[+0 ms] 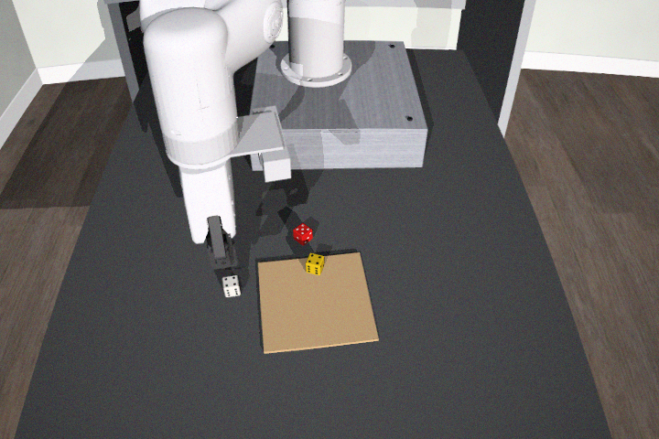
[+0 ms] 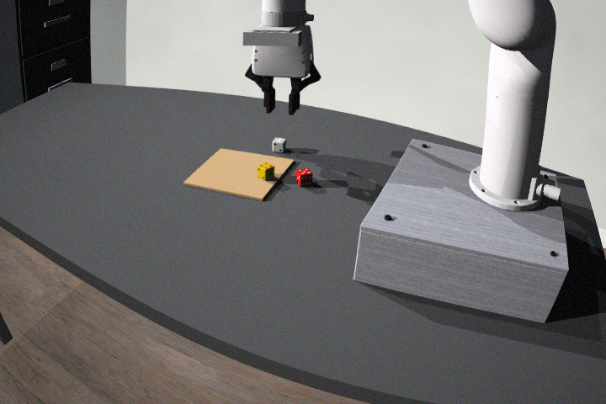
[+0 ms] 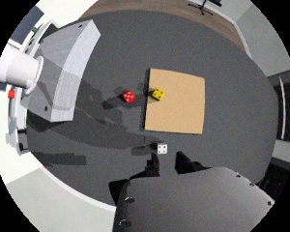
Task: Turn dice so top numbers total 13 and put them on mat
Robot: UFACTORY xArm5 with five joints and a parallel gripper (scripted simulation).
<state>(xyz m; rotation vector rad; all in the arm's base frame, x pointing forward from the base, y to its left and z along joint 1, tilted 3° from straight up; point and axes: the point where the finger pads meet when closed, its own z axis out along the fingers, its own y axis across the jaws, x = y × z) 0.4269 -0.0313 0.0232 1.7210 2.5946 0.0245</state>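
Right now my hand is 90 mm above the white die. From my hand the other things lie so: yellow die: 50 mm behind, 100 mm to the left, 80 mm below; then red die: 100 mm behind, 70 mm to the left, 90 mm below; then tan mat: 110 mm to the left, 90 mm below.
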